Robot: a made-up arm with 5 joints. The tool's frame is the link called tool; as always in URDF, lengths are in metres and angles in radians. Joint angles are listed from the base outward. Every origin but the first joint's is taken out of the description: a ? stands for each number. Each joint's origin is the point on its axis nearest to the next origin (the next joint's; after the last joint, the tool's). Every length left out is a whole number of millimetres.
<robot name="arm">
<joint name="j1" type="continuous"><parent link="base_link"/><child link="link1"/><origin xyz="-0.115 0.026 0.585" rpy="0 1.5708 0"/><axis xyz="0 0 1"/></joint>
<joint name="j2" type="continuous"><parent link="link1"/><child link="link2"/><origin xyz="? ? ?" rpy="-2.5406 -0.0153 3.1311"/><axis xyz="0 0 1"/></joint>
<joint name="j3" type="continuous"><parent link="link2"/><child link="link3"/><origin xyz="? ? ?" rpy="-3.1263 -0.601 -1.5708"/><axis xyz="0 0 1"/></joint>
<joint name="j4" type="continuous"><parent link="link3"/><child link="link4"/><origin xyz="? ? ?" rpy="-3.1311 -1.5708 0"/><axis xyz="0 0 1"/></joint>
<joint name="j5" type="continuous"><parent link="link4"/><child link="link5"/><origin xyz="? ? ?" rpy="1.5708 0 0"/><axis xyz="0 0 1"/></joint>
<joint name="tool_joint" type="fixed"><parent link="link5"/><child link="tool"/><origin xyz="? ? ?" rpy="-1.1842 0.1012 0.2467"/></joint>
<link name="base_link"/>
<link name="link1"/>
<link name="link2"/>
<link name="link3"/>
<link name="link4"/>
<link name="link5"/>
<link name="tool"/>
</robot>
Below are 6 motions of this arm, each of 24 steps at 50 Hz.
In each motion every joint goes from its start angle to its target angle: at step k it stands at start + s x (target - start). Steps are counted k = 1, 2, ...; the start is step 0. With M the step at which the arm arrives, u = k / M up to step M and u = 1 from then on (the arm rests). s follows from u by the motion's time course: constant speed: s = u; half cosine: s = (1 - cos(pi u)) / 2; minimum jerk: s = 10 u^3 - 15 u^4 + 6 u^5.
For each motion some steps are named. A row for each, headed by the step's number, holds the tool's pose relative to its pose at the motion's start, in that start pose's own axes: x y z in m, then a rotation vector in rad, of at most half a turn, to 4 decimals.
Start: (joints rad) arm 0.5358 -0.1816 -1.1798 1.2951 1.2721
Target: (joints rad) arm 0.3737 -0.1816 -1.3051 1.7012 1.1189
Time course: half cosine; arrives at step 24
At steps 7, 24:
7: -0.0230 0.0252 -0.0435 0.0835 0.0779 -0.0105
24: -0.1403 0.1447 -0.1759 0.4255 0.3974 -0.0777

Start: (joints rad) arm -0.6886 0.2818 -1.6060 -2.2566 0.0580
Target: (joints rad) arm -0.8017 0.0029 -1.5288 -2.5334 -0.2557
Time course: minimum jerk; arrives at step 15
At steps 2, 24:
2: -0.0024 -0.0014 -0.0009 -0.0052 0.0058 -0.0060
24: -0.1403 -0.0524 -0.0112 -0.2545 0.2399 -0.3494

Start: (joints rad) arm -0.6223 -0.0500 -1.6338 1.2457 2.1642
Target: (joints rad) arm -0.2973 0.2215 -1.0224 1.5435 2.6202
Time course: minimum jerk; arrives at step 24
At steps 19, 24:
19: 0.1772 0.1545 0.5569 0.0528 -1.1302 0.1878
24: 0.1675 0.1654 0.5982 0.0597 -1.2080 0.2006

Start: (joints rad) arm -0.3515 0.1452 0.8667 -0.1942 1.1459
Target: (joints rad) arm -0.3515 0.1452 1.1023 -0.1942 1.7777
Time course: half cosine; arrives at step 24
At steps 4, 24:
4: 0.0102 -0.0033 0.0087 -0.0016 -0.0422 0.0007
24: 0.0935 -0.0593 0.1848 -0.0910 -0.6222 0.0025

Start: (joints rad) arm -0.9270 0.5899 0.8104 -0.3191 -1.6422
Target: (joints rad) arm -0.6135 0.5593 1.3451 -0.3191 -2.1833
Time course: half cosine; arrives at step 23
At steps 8, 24:
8: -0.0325 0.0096 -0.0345 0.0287 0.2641 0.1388
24: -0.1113 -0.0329 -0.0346 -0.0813 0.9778 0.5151

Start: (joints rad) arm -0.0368 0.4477 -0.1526 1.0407 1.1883
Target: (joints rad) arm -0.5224 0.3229 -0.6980 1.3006 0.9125
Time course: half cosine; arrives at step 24
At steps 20, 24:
20: -0.4032 0.1018 -0.2079 0.2589 1.0963 -0.1301
24: -0.4360 0.1104 -0.2048 0.2764 1.1753 -0.1449

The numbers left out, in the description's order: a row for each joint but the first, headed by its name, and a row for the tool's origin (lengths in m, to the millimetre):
j2: -0.061 -0.054 0
j3: 0.196 0.174 0
j4: 0.196 0.184 0
j5: 0.018 0.003 0
tool: 0.275 -0.29 0

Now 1 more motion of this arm.
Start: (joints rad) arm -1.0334 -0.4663 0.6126 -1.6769 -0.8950
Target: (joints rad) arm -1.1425 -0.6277 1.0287 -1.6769 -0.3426
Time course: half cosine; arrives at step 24
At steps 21, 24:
21: 0.1470 -0.0106 -0.0345 0.0342 -0.0994 0.0241
24: 0.1523 -0.0111 -0.0367 0.0353 -0.1031 0.0254

